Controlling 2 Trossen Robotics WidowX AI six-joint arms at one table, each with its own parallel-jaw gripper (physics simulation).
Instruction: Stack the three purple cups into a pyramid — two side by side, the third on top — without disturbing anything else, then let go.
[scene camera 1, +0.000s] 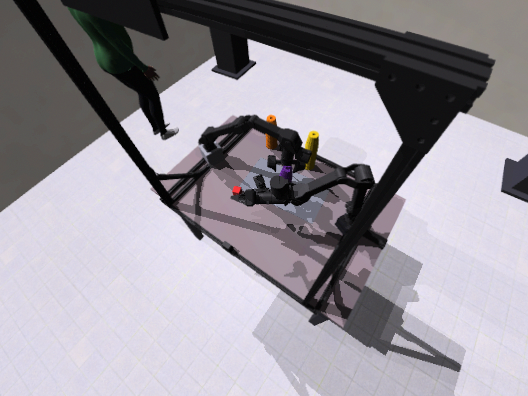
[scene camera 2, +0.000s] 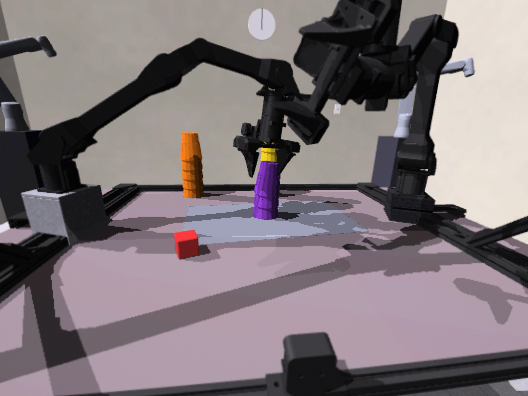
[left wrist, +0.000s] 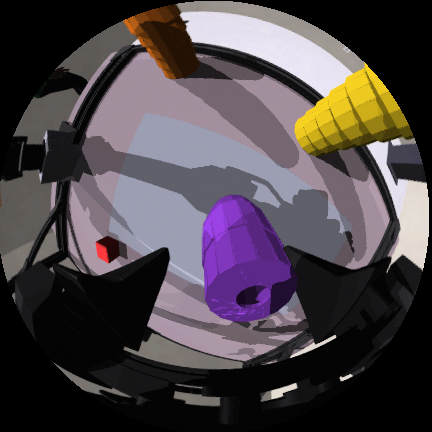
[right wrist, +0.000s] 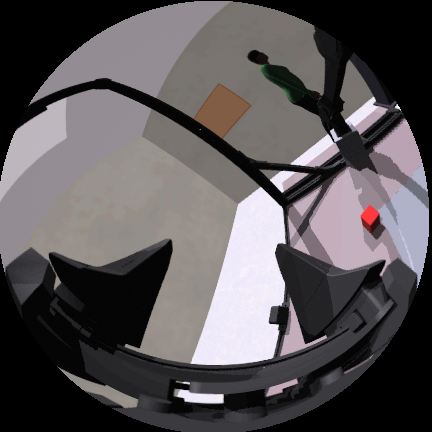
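Pixels of known places: left gripper, fingertip midpoint: (scene camera 1: 284, 171) (scene camera 2: 264, 176) (left wrist: 227, 253); right gripper, fingertip midpoint: (scene camera 1: 233, 196) (scene camera 2: 285, 73) (right wrist: 225, 247); left arm's base at its link origin: (scene camera 1: 209, 146) (scene camera 2: 63, 188) (left wrist: 41, 155) (right wrist: 342, 129); right arm's base at its link origin: (scene camera 1: 352, 220) (scene camera 2: 409, 193).
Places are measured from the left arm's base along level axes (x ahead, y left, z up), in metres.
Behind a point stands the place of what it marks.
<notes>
The purple cups (scene camera 1: 286, 173) @[y 0.219, x 0.435, z 0.034 m] (scene camera 2: 266, 190) @[y 0.202, x 0.417, z -0.024 m] (left wrist: 235, 250) @[y 0.244, x 0.393, z 0.038 m] stand upside down, nested in one upright stack on the blue-grey mat (scene camera 2: 210, 227) @[y 0.111, x 0.295, z -0.106 m] (left wrist: 150, 145) @[y 0.205, x 0.232, z -0.106 m]. How many are nested cannot be counted surely. My left gripper (scene camera 2: 266, 174) @[y 0.229, x 0.405, z 0.007 m] (left wrist: 227, 253) @[y 0.229, x 0.405, z 0.007 m] points down over the stack, open, with its fingers apart on either side of the stack's top end and nothing gripped. My right gripper (scene camera 1: 246, 187) (right wrist: 225, 247) @[y -0.105, x 0.497, z 0.203 m] is open and empty, raised above the table and turned sideways, away from the cups. In scene camera 1 the lower part of the stack is hidden by the right arm.
A red cube (scene camera 1: 236, 190) @[y -0.018, x 0.307, z -0.066 m] (scene camera 2: 186, 244) @[y -0.031, x 0.311, z -0.077 m] (left wrist: 107, 249) @[y 0.010, x 0.308, z -0.070 m] (right wrist: 370, 218) @[y -0.012, x 0.314, z -0.066 m] lies beside the mat. A tall orange stack (scene camera 1: 271, 132) (scene camera 2: 191, 165) (left wrist: 170, 45) and a yellow stack (scene camera 1: 311, 150) (scene camera 2: 269, 154) (left wrist: 350, 115) stand beyond the mat. The right arm reaches close to the left gripper.
</notes>
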